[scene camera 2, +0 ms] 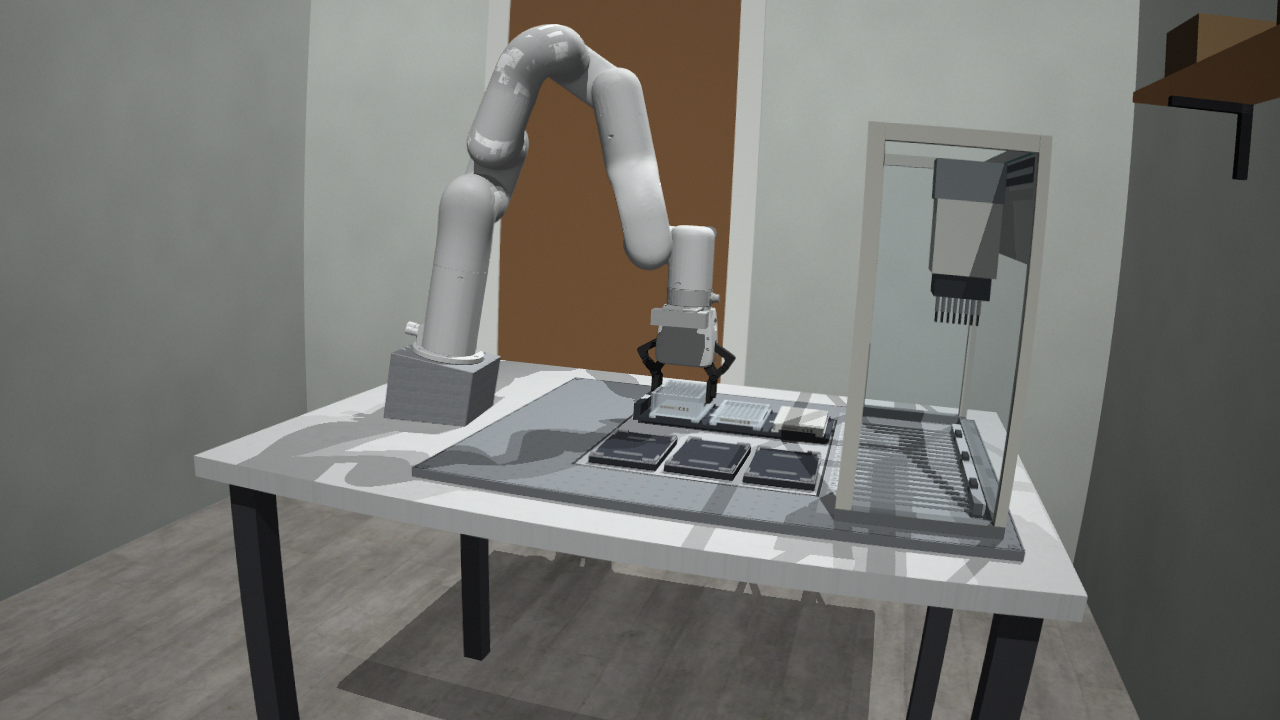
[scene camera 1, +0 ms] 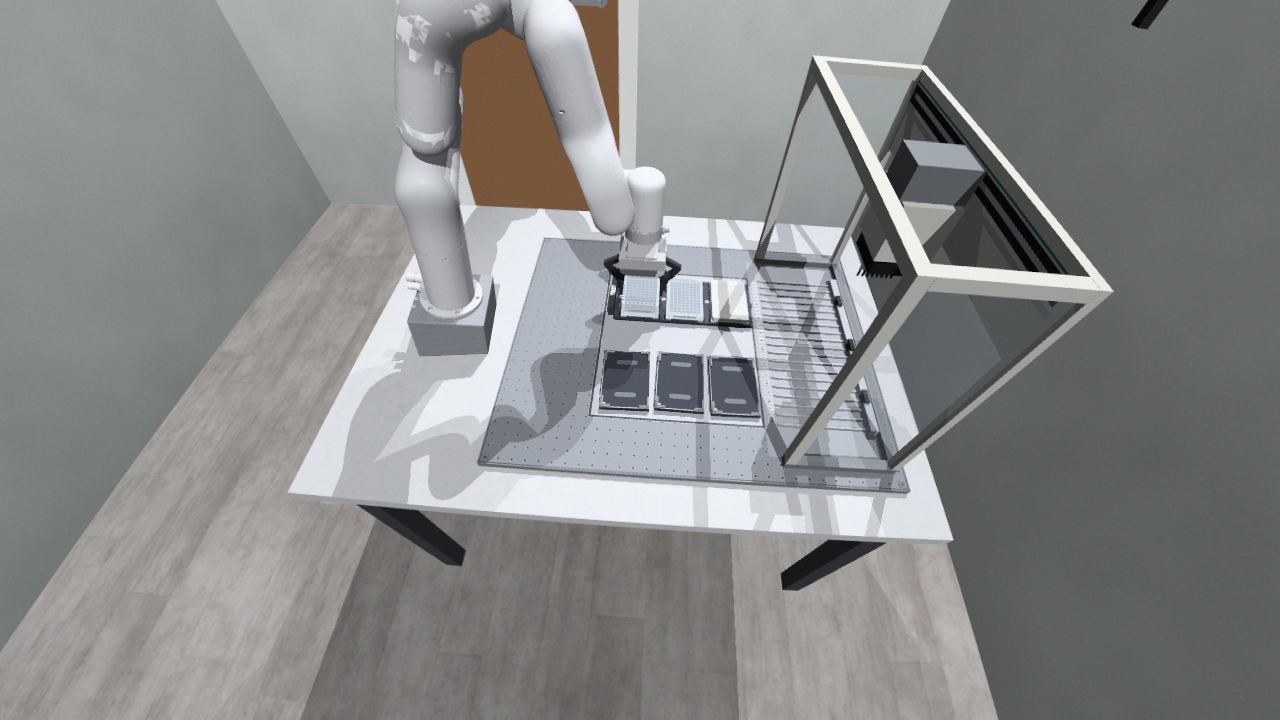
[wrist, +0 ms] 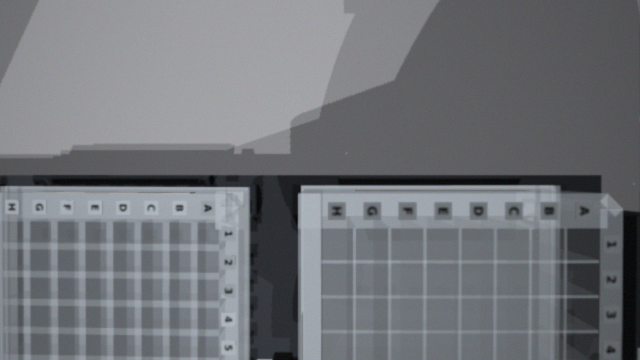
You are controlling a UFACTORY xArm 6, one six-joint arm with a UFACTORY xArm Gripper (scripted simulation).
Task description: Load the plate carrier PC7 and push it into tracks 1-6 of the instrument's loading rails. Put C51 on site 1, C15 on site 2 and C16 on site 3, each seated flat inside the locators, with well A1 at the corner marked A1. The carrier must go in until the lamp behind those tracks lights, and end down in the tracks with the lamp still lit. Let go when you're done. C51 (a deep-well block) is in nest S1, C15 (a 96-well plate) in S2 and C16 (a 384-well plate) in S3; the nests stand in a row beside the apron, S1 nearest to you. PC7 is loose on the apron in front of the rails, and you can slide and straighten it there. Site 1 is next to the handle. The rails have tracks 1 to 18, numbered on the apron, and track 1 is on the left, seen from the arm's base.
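Labels:
There's a dark carrier PC7, and it's visible in scene camera 1, in scene camera 2 and in the wrist view (273, 198). On that dark carrier PC7, (scene camera 2: 642, 413) and (scene camera 1: 614, 308) are the same spot. There's a front post too, and on it (scene camera 1: 922, 283) and (scene camera 2: 876, 130) are the same spot.

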